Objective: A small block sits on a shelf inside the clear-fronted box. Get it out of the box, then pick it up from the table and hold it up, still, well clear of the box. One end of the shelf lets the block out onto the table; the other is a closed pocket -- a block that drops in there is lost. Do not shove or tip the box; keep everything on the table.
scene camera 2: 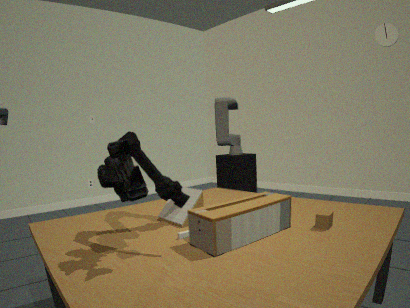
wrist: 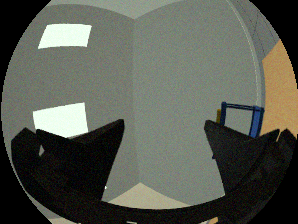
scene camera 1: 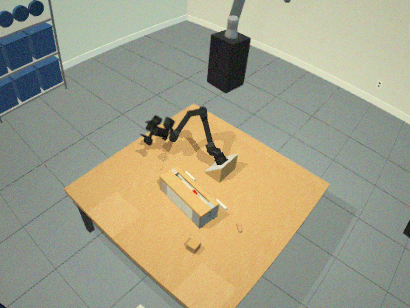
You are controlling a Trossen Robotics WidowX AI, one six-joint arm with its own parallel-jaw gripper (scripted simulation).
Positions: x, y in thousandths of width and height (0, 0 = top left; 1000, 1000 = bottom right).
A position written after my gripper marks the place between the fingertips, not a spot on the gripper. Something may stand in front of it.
Note:
In view: my gripper (scene camera 2: 318, 495) and a long box (scene camera 2: 533, 742).
The long box is seen too in scene camera 1 (scene camera 1: 435, 602). My gripper is seen too in the wrist view (wrist: 559, 556). The wrist view misses the long box: it is out of frame.

